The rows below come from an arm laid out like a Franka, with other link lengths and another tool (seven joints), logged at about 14 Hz.
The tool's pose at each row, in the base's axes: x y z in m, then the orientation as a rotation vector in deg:
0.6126, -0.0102, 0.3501, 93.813, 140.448, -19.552
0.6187, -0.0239, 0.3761, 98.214, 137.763, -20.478
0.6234, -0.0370, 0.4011, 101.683, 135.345, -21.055
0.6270, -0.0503, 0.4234, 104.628, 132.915, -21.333
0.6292, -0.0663, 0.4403, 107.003, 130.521, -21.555
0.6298, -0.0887, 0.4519, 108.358, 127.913, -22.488
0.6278, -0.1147, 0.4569, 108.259, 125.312, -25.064
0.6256, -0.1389, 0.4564, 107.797, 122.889, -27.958
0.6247, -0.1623, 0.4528, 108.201, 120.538, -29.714
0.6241, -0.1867, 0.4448, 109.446, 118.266, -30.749
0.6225, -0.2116, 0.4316, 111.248, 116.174, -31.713
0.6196, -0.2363, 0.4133, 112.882, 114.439, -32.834
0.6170, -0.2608, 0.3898, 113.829, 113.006, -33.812
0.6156, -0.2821, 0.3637, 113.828, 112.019, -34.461
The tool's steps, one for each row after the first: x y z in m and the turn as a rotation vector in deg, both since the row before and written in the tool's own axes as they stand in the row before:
-0.0214, -0.0018, -0.0209, 1.180, 0.149, 3.319
-0.0202, -0.0021, -0.0202, 0.790, 0.049, 2.749
-0.0194, -0.0022, -0.0175, 0.456, -0.073, 2.523
-0.0202, -0.0030, -0.0115, 0.246, -0.282, 2.249
-0.0244, -0.0045, -0.0043, 0.186, -1.157, 1.867
-0.0255, -0.0063, 0.0036, 0.554, -2.466, 1.118
-0.0218, -0.0053, 0.0093, 0.706, -2.641, 0.843
-0.0197, -0.0032, 0.0128, 0.506, -1.722, 1.281
-0.0184, -0.0021, 0.0178, 0.536, -0.944, 1.657
-0.0162, -0.0020, 0.0230, 0.858, -0.475, 1.771
-0.0135, -0.0020, 0.0277, 1.004, -0.397, 1.471
-0.0108, -0.0004, 0.0323, 0.668, -0.557, 1.060
-0.0064, 0.0015, 0.0331, 0.106, -0.744, 0.509

